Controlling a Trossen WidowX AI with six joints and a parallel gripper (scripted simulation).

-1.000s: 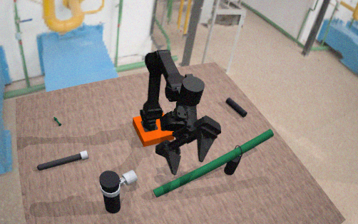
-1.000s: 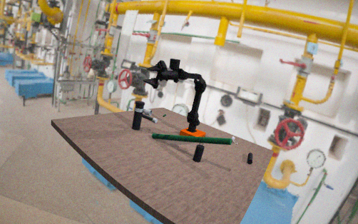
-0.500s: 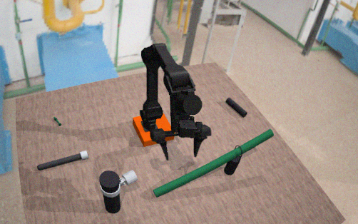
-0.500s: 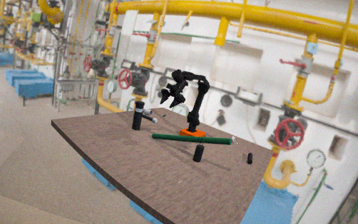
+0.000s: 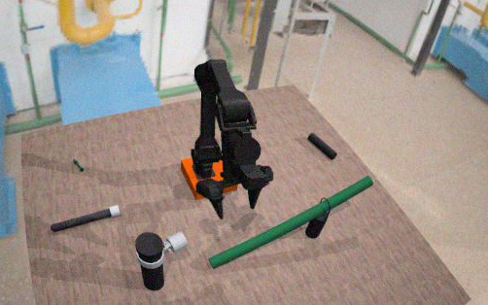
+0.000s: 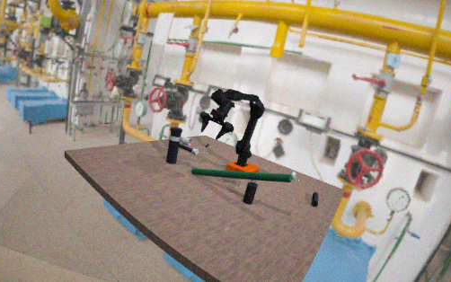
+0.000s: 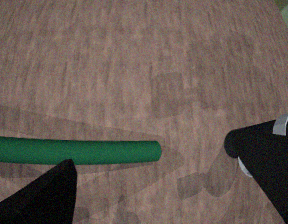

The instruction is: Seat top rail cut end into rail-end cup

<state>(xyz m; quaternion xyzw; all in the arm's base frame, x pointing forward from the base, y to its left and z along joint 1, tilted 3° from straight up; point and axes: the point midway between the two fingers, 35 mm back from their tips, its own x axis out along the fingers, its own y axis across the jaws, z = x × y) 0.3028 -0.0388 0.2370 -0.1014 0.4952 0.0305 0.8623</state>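
The white rail-end cup lies 160 mm to the right of my gripper tip, 80 mm below it and 10 mm behind it. From my gripper tip the other things lie so: short black cylinder 550 mm to the left, 350 mm behind, 220 mm below; small green piece 500 mm behind, 380 mm to the right, 230 mm below; dark line post 300 mm to the left, 130 mm below, 10 mm behind.
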